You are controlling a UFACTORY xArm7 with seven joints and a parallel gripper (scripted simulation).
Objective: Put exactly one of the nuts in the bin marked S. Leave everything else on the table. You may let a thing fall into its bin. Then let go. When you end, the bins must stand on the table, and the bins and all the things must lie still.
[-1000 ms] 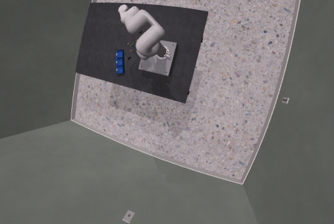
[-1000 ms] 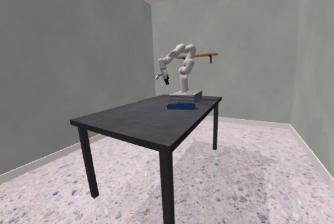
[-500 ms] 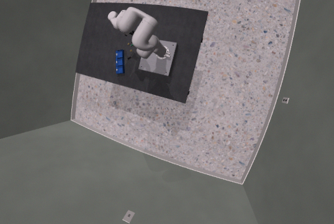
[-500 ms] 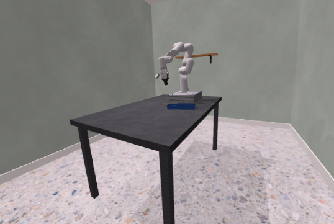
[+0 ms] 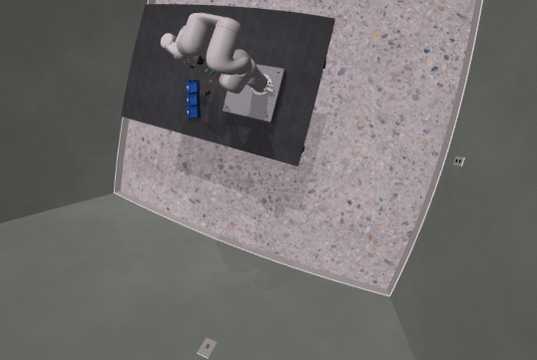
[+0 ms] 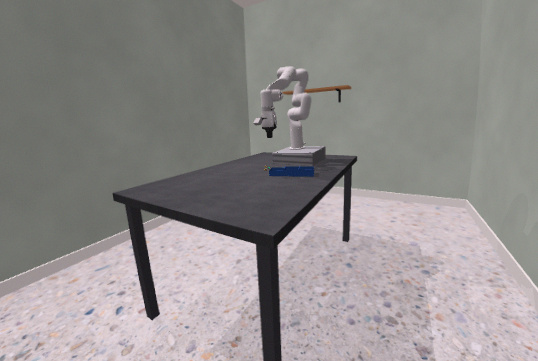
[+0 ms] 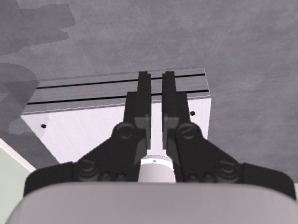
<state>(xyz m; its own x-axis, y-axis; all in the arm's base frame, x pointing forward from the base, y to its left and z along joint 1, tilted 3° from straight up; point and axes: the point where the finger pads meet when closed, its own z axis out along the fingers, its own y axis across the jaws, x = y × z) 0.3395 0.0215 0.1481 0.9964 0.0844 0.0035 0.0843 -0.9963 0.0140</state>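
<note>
Now: hand 23 cm to the right of the blue bin, 20 cm above it and 8 cm short of it. From my hand the other things lie so: black cylinder: 22 cm below, 16 cm to the left; then green battery: 22 cm below, 3 cm ahead, 1 cm to the left.
</note>
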